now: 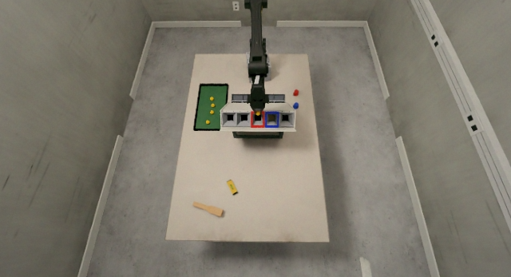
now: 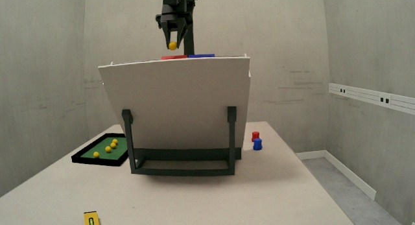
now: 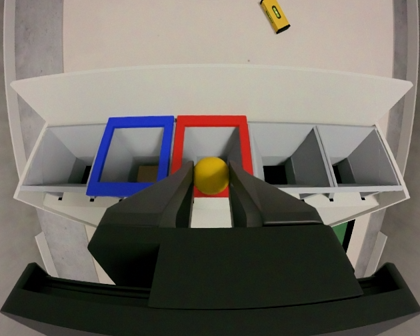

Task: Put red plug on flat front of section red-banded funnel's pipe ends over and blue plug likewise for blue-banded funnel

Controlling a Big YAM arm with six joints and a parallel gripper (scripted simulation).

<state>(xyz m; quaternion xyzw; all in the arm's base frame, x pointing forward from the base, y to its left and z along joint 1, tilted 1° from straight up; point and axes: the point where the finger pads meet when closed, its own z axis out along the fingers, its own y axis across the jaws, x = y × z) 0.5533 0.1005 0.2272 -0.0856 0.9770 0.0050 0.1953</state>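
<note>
Right now my hand is 10 mm short of the red band and 60 mm above it. Also, from my hand: blue band 10 mm behind, 70 mm to the left, 60 mm below; then blue plug 310 mm behind, 220 mm to the left, 360 mm below; then cover 140 mm behind, 20 mm to the right, 170 mm below.
</note>
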